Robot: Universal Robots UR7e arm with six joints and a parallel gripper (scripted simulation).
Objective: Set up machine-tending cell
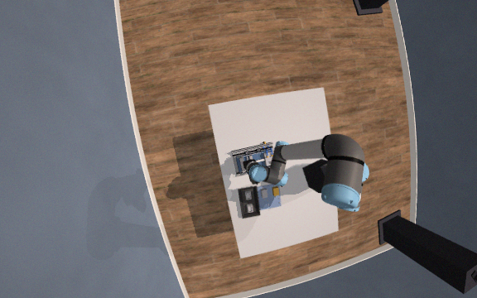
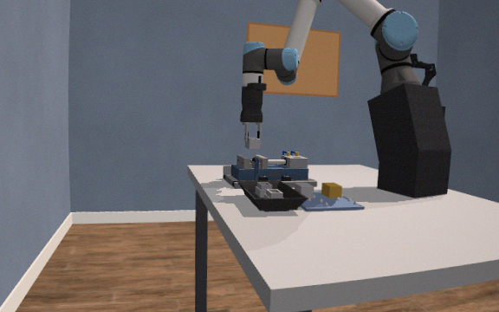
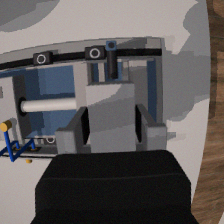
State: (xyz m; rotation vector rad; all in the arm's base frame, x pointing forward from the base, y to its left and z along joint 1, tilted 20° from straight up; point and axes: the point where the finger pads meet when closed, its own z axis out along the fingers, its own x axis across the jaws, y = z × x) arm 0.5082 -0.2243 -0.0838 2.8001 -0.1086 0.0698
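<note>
Right now my hand is 13 cm above the vise, 7 cm past it and 1 cm to the right of it. The rest, counted from my hand: grey aluminium blank (3 cm below); brass blank (28 cm to the left, 15 cm behind, 14 cm below).
</note>
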